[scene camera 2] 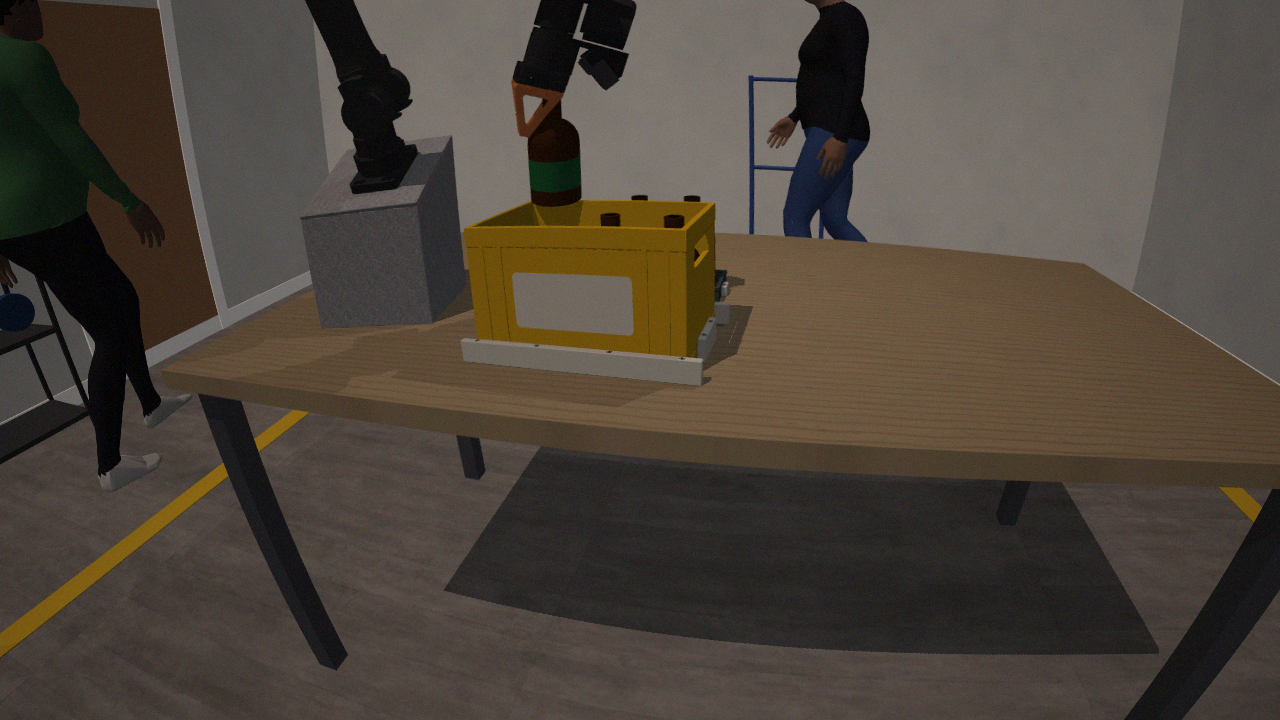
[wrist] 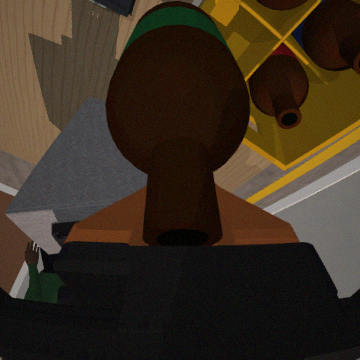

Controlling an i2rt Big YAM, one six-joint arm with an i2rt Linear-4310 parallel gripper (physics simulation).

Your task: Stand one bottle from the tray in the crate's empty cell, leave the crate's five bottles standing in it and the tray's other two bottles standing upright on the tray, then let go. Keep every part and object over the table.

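Frame: origin at the arm's base, x left, y back, z up, level; metres.
Seen in the pictures: gripper, fingertip midpoint: (scene camera 2: 523, 135); arm's base, link origin: (scene camera 2: 385, 172).
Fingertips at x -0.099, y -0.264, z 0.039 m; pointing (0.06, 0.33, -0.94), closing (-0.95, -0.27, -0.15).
Note:
Offsets run from my fingertips to a thing's middle. "spot": to the spot under its first point. Level surfaces: height alone.
My gripper (scene camera 2: 539, 114) (wrist: 181, 181) is shut on the neck of a brown bottle with a green label {dx +0.017, dy -0.039, dz -0.023 m} (scene camera 2: 554, 170) (wrist: 177, 100). The bottle hangs upright or nearly so, its base near the back rim's height at the left part of the yellow crate {dx -0.083, dy -0.104, dz -0.190 m} (scene camera 2: 666, 295) (wrist: 280, 145) in scene camera 2. In the wrist view it hides the crate's near left part. Several brown bottle mouths show at the crate's right, such as one bottle {dx -0.038, dy -0.119, dz -0.192 m} (scene camera 2: 609, 219). A red-labelled bottle {dx -0.101, dy -0.008, dz -0.192 m} (wrist: 279, 85) stands in a corner cell. The dark tray {spot: dx +0.143, dy -0.015, dz -0.262 m} (wrist: 117, 4) shows partly at the top edge; its bottles are not visible.
A white rail {dx -0.178, dy -0.079, dz -0.263 m} (scene camera 2: 581, 360) runs along the crate's front foot. A grey pedestal (scene camera 2: 366, 259) (wrist: 90, 165) bearing the arm's base stands left of the crate. The wooden table {dz -0.277 m} (scene camera 2: 939, 358) extends right. A person in black (scene camera 2: 832, 80) stands behind it.

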